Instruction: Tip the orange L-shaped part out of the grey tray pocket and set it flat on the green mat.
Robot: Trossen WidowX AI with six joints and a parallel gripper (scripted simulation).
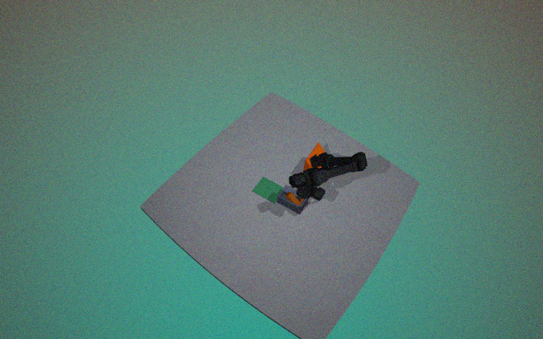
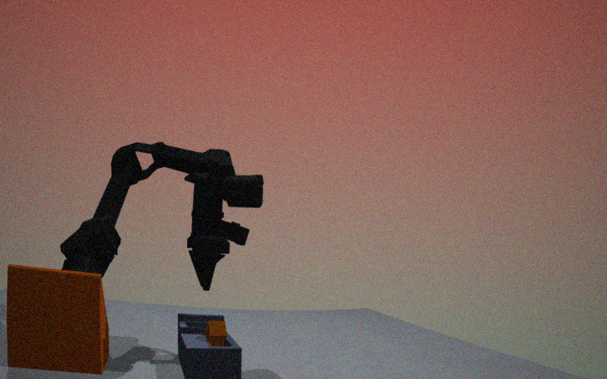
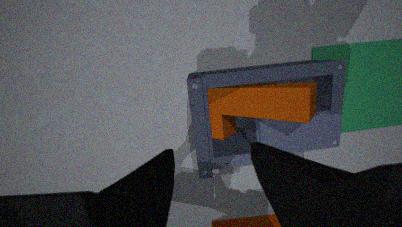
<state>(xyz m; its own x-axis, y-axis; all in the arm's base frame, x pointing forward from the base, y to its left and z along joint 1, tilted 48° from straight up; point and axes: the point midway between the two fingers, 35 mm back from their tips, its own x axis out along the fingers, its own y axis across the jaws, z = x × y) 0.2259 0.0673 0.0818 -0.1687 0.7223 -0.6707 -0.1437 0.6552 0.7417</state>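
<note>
The orange L-shaped part lies 4 cm to the right of my gripper tip and 10 cm below it. Round my gripper tip: green mat 4 cm ahead, 22 cm to the right, 16 cm below.
</note>
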